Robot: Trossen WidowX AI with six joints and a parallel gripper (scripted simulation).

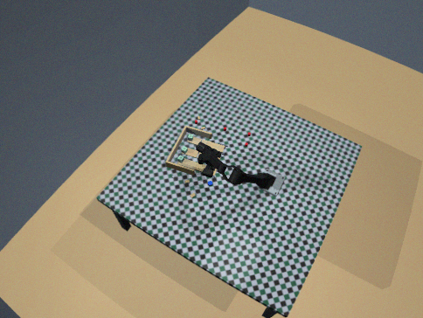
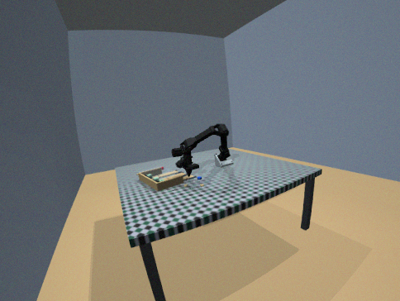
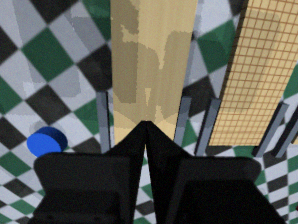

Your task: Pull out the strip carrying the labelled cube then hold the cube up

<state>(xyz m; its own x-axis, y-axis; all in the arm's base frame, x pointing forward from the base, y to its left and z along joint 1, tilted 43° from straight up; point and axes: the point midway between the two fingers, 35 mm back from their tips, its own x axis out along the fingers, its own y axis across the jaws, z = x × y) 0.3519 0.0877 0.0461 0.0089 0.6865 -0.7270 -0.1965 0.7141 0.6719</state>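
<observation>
The blue disc is 80 mm to the left of my gripper tip and 40 mm behind it.
</observation>
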